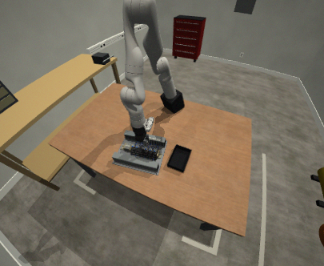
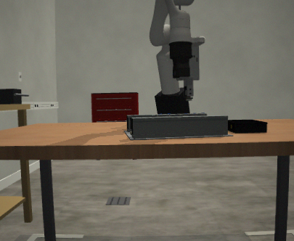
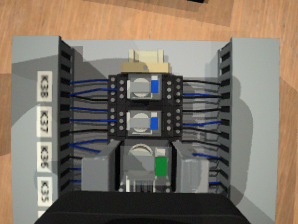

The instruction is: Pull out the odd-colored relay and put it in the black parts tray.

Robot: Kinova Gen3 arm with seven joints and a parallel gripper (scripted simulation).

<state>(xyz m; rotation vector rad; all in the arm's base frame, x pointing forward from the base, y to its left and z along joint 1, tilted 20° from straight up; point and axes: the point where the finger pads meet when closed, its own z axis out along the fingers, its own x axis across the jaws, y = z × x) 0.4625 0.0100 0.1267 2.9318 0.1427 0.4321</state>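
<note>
Right now the black parts tray is 210 mm to the left of my hand, 130 mm below it and 30 mm behind it. Also, from my hand: grey relay panel: 110 mm below, 60 mm to the right.
</note>
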